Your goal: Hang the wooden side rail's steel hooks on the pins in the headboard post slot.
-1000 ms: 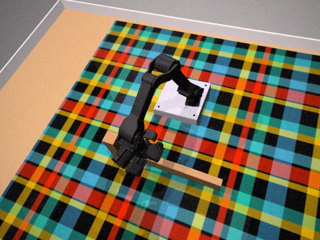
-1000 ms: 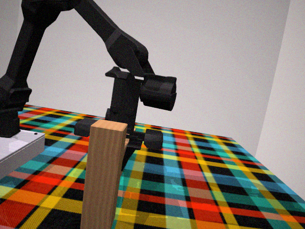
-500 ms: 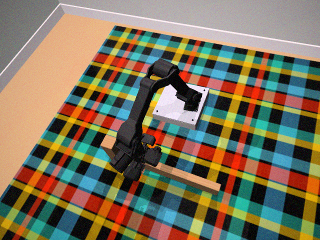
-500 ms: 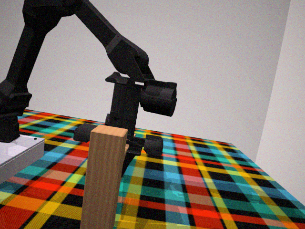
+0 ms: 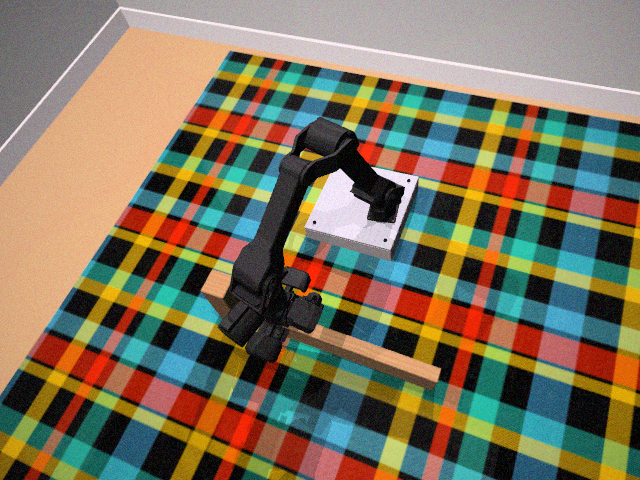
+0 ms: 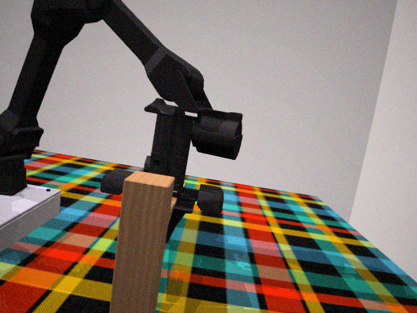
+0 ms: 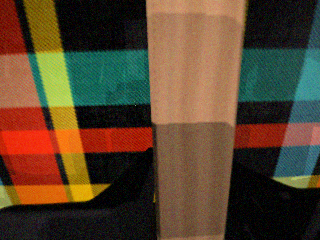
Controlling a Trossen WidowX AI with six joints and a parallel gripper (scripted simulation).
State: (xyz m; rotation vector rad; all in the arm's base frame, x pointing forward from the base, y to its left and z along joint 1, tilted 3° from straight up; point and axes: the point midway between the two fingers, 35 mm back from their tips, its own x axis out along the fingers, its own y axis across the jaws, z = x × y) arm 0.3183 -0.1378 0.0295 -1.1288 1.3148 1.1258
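Now: the wooden headboard post 10 mm behind my gripper tip, 120 mm to the right of it and 40 mm above it.
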